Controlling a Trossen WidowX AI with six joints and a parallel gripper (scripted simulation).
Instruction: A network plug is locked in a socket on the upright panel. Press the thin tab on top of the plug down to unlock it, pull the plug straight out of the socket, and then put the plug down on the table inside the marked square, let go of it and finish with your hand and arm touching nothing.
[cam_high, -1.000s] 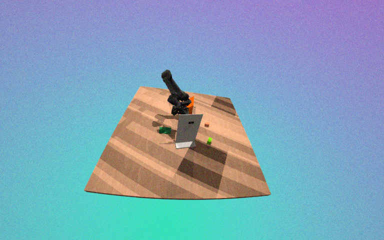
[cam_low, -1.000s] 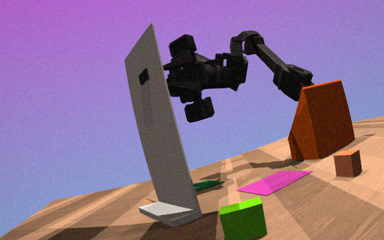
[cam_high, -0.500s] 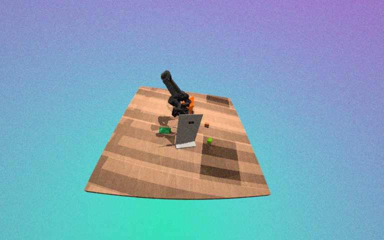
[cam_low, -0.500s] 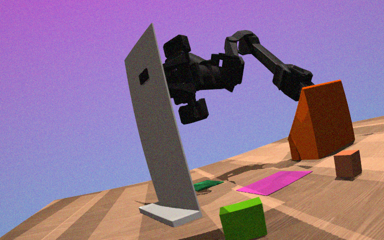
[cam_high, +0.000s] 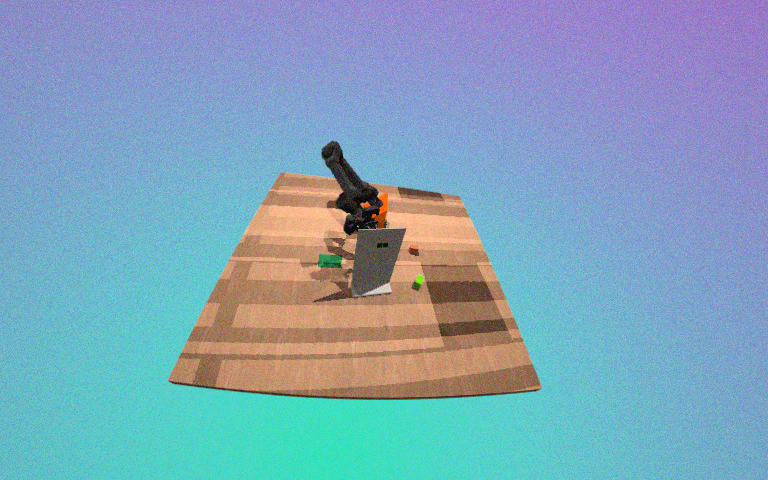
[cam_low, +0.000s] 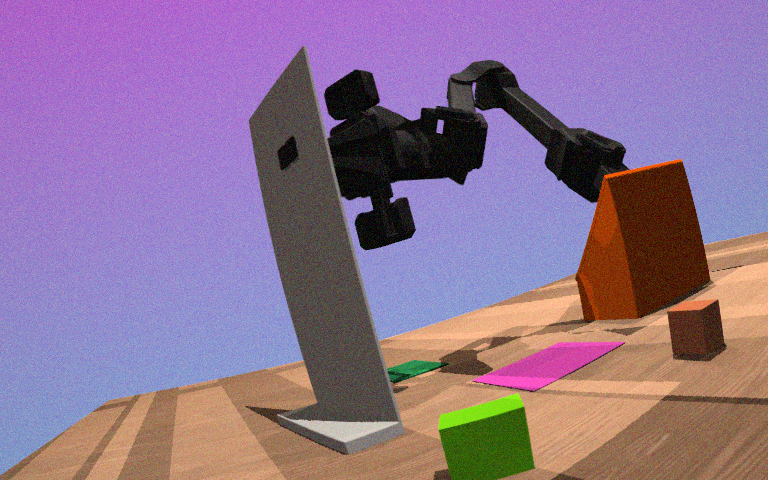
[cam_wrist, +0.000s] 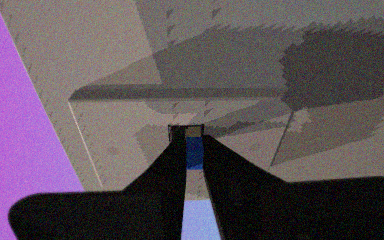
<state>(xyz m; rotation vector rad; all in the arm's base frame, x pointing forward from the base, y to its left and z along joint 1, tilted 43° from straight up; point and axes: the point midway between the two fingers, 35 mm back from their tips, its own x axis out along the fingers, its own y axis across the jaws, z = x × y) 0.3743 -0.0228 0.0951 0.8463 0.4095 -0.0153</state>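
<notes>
Right now my gripper tip is 25 cm above the magenta square, 16 cm past it and 7 cm to the right of it. The rest, counted from my gripper tip: flat green patch (25 cm below, 17 cm to the right, 12 cm behind); then grey panel (10 cm below, 2 cm ahead, 1 cm to the left); then network plug (right at my gripper tip).
</notes>
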